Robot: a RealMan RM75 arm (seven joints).
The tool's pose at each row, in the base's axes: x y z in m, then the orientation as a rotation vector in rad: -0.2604, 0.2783, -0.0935, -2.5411, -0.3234, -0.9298; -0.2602, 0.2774, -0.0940, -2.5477, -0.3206, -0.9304; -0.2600, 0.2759, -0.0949, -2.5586, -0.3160, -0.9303; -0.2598, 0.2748, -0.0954, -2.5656, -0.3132, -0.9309; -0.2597, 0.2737, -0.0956, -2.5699, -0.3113, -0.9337; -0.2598, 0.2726, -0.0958, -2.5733, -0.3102, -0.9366; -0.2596, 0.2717, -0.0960, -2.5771, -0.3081, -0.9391; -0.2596, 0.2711, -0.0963, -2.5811, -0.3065, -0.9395; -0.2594, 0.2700, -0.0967, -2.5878, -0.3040, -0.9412; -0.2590, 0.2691, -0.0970, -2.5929, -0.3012, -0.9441; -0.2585, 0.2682, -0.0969, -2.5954, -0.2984, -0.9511; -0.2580, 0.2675, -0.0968, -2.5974, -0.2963, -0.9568; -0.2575, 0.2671, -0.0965, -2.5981, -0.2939, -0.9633; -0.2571, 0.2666, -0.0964, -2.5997, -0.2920, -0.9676
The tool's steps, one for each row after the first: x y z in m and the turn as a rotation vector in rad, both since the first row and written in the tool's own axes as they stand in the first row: -0.0002, 0.0010, 0.0000, -0.0065, -0.0014, 0.0005; -0.0008, 0.0027, 0.0001, -0.0168, -0.0043, 0.0017; -0.0011, 0.0039, 0.0001, -0.0237, -0.0058, 0.0021; -0.0012, 0.0050, -0.0002, -0.0288, -0.0052, 0.0019; -0.0015, 0.0060, -0.0007, -0.0330, -0.0044, 0.0013; -0.0015, 0.0069, -0.0008, -0.0375, -0.0038, 0.0014; -0.0018, 0.0075, -0.0009, -0.0415, -0.0046, 0.0016; -0.0020, 0.0087, -0.0010, -0.0484, -0.0054, 0.0016; -0.0019, 0.0097, -0.0010, -0.0544, -0.0049, 0.0018; -0.0016, 0.0106, -0.0012, -0.0595, -0.0010, 0.0014; -0.0012, 0.0114, -0.0013, -0.0636, 0.0021, 0.0011; -0.0006, 0.0119, -0.0014, -0.0669, 0.0062, 0.0009; -0.0003, 0.0124, -0.0015, -0.0701, 0.0086, 0.0008
